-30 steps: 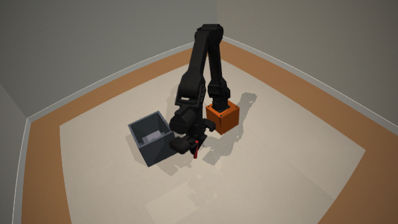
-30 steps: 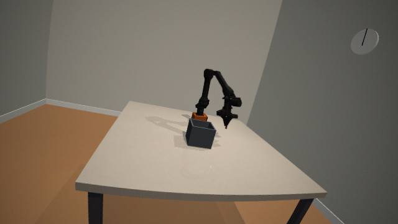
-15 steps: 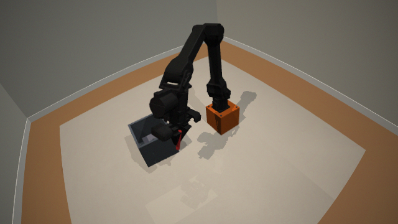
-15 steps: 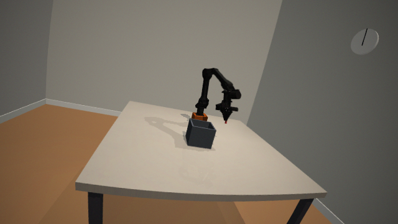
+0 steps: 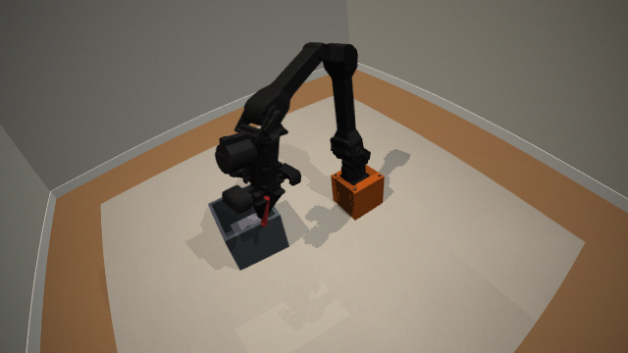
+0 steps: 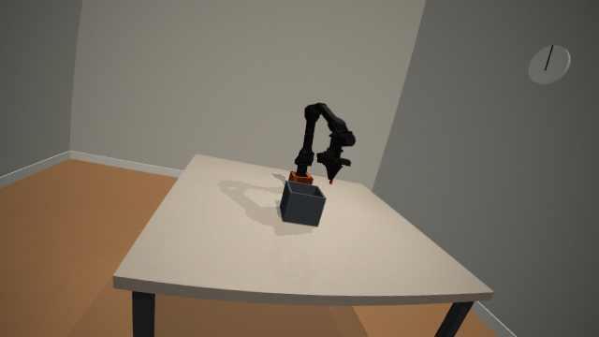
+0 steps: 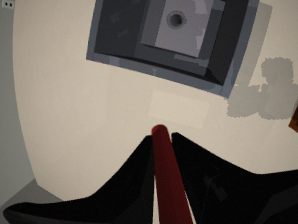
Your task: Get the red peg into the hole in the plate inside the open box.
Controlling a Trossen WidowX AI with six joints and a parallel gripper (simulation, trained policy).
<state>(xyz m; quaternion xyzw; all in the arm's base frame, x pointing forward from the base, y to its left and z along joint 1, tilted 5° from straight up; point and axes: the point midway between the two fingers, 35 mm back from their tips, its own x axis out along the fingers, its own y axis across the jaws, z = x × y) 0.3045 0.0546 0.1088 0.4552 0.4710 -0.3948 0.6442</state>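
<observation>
Now: gripper tip 20 mm short of the pale plate, 110 mm to the left of it and 150 mm above it. Also, from my gripper tip: red peg: 10 mm behind, 10 mm to the left, 20 mm above.
</observation>
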